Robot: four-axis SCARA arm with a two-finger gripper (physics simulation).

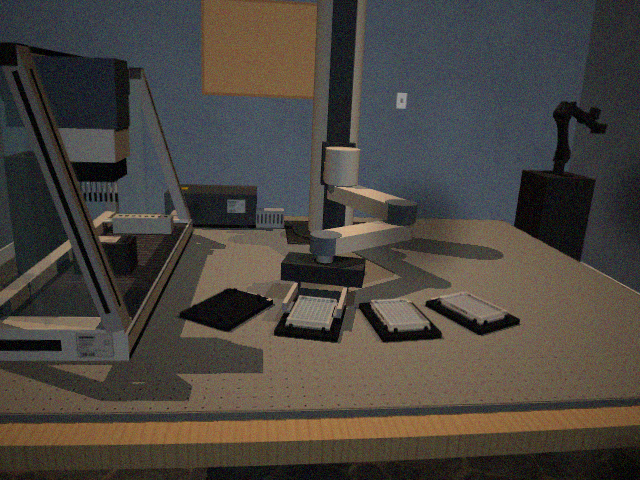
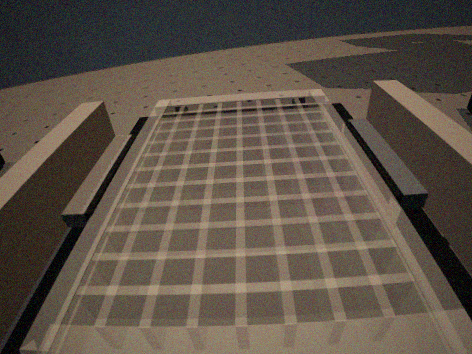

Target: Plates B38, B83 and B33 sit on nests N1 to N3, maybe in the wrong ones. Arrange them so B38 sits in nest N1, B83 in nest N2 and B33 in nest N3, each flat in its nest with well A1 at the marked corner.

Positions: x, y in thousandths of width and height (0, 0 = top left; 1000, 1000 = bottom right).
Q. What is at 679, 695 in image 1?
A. A nest N2.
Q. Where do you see a black nest N3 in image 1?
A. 377, 636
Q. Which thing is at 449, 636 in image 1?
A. The gripper.
